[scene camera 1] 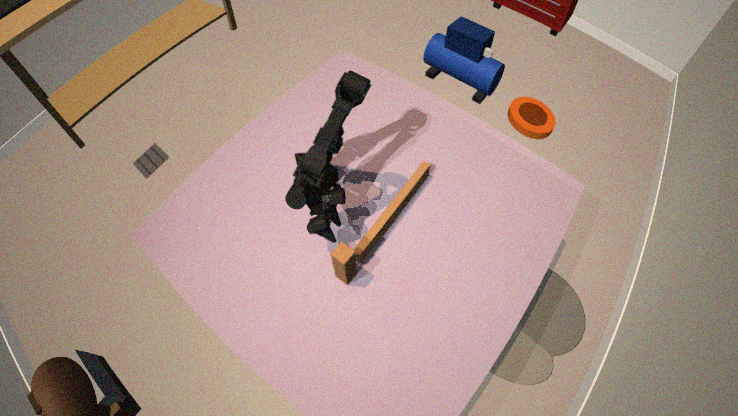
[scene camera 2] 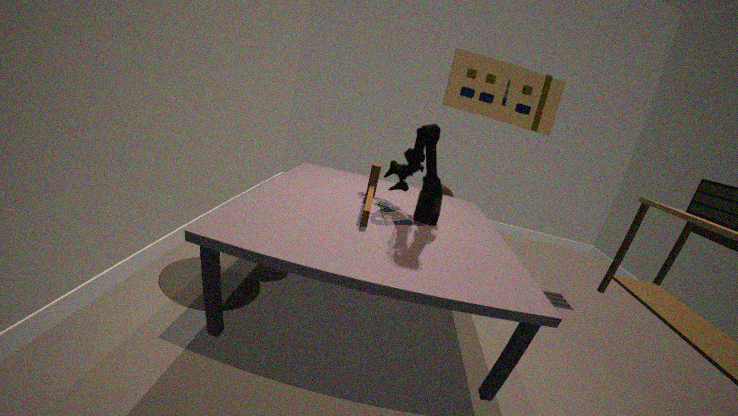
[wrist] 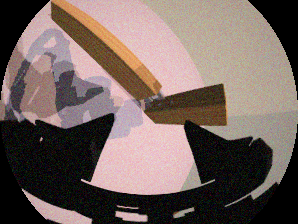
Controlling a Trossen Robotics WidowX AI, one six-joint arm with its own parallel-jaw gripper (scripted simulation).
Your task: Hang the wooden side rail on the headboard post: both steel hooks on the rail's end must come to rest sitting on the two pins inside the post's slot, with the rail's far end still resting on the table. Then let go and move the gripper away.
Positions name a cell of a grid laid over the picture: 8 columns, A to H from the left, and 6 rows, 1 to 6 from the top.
Labels:
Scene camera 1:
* my gripper: D4
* wooden side rail: D4
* upright headboard post: D4
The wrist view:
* my gripper: E4
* upright headboard post: F3

